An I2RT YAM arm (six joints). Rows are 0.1 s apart.
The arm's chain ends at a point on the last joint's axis. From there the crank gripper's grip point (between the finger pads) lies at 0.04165 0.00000 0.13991 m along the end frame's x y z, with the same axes.
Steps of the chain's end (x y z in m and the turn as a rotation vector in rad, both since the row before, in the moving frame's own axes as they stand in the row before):
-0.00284 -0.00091 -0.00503 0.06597 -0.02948 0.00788
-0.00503 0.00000 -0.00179 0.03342 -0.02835 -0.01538
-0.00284 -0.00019 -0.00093 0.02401 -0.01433 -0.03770
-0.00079 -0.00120 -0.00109 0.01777 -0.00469 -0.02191
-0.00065 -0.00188 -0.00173 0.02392 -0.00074 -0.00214
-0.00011 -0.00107 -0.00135 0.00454 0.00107 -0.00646
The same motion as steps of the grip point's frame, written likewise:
-0.00694 -0.00986 -0.00416 0.06597 -0.02948 0.00788
-0.00905 -0.00530 -0.00075 0.03342 -0.02835 -0.01538
-0.00494 -0.00509 -0.00041 0.02401 -0.01433 -0.03770
-0.00148 -0.00459 -0.00093 0.01777 -0.00469 -0.02191
-0.00076 -0.00532 -0.00174 0.02392 -0.00074 -0.00214
0.00004 -0.00197 -0.00140 0.00454 0.00107 -0.00646

